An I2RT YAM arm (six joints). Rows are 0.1 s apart.
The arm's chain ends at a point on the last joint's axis. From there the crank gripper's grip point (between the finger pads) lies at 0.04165 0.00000 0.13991 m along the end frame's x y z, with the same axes.
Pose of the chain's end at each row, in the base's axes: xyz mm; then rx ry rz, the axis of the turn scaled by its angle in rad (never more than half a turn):
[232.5 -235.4 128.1 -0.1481 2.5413 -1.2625]
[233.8 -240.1 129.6 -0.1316 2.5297 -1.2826]
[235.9 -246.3 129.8 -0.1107 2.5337 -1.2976]
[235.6 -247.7 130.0 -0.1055 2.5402 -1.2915]
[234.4 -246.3 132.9 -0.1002 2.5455 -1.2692]
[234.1 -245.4 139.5 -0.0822 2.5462 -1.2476]
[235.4 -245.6 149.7 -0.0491 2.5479 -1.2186]
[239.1 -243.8 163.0 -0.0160 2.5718 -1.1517]
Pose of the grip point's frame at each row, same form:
[236.3 -351.2 39.3 -0.1481 2.5413 -1.2625]
[237.0 -357.2 42.5 -0.1316 2.5297 -1.2826]
[236.9 -364.0 43.4 -0.1107 2.5337 -1.2976]
[236.0 -364.8 42.9 -0.1055 2.5402 -1.2915]
[235.4 -362.0 43.9 -0.1002 2.5455 -1.2692]
[235.6 -359.7 48.7 -0.0822 2.5462 -1.2476]
[237.2 -357.9 56.4 -0.0491 2.5479 -1.2186]
[240.9 -351.0 64.0 -0.0160 2.5718 -1.1517]

